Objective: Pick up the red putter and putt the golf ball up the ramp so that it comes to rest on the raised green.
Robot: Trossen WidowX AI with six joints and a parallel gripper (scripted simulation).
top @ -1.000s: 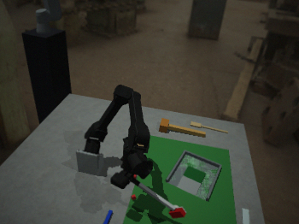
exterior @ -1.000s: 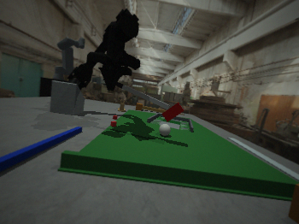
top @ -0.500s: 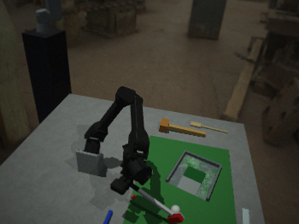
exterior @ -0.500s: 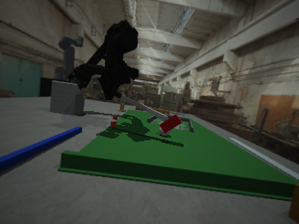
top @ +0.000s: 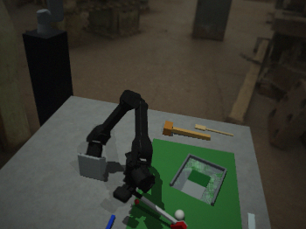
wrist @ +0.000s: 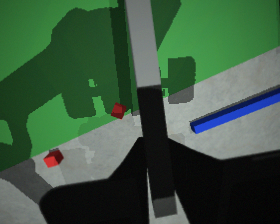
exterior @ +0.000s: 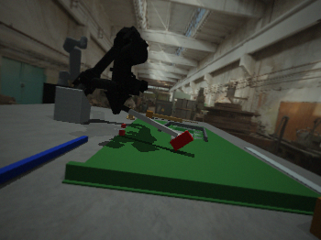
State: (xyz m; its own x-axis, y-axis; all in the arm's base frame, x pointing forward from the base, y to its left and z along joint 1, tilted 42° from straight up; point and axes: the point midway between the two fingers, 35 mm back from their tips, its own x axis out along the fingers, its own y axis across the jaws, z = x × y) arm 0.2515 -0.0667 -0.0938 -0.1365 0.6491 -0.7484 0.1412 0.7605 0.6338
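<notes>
Now: gripper tip 12 cm short of the red putter and 1 cm to the left of it. Round my gripper tip: blue bar 23 cm to the right, 6 cm below, 2 cm behind; white golf ball 21 cm ahead, 5 cm below, 3 cm to the left; white strip 53 cm ahead, 8 cm below, 3 cm to the left.
</notes>
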